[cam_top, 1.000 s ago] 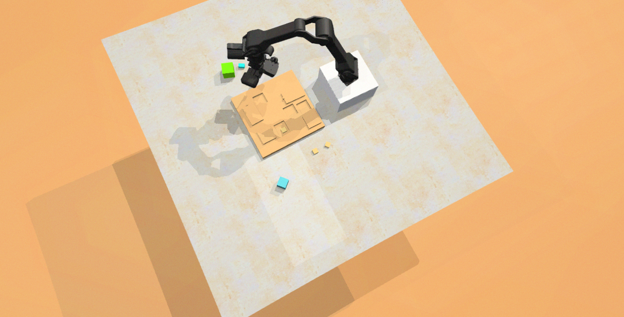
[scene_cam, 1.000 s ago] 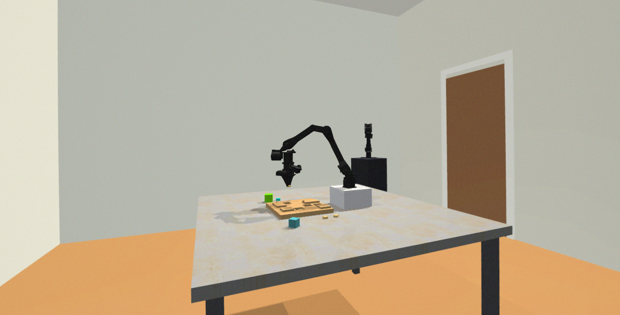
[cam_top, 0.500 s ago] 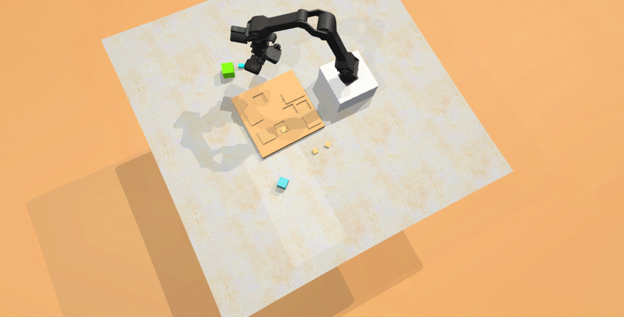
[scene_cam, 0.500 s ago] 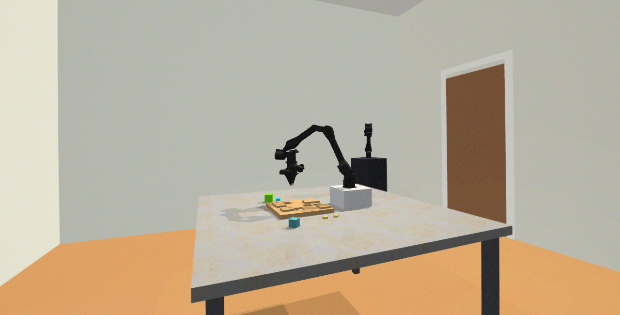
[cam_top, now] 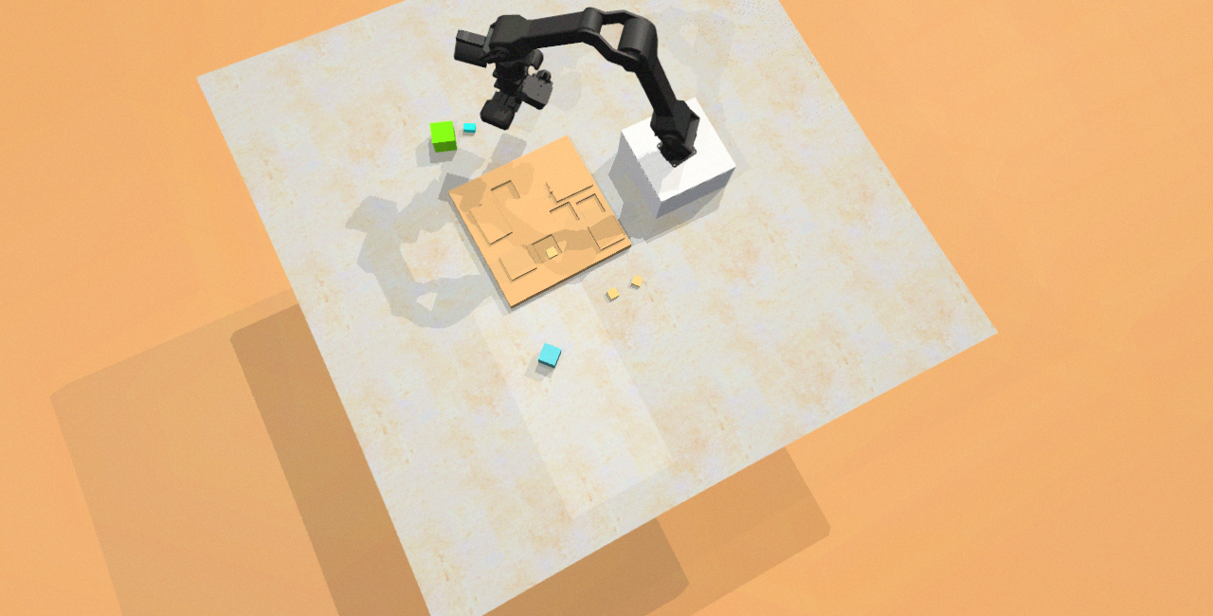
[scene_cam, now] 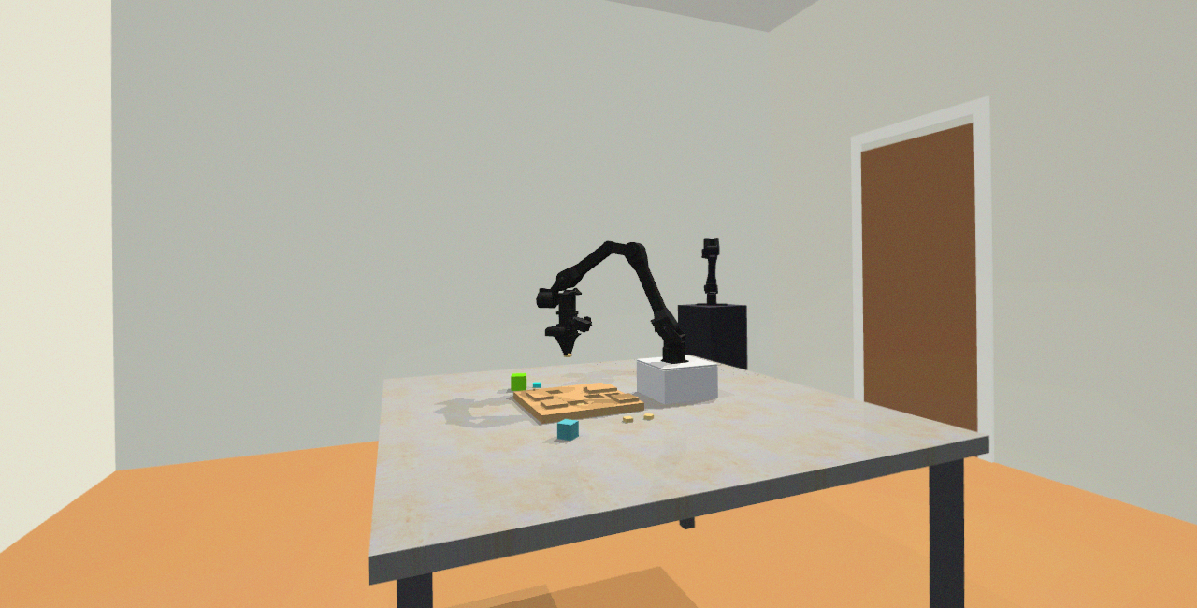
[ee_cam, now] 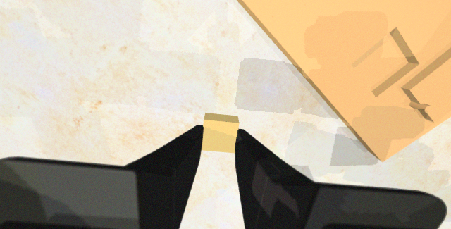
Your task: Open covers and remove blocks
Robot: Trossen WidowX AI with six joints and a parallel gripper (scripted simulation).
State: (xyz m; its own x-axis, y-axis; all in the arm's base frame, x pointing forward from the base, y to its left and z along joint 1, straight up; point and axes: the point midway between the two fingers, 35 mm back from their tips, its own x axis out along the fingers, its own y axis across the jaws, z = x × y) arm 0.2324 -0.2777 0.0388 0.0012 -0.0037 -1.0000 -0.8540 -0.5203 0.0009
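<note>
Now: the tan puzzle board 8 cm ahead of my gripper tip, 23 cm to the left of it and 9 cm below it. Also, from my gripper tip: small cyan block: 9 cm ahead, 6 cm to the right, 10 cm below; green cube: 15 cm ahead, 6 cm to the right, 8 cm below; cyan cube: 24 cm ahead, 48 cm to the left, 9 cm below.
</note>
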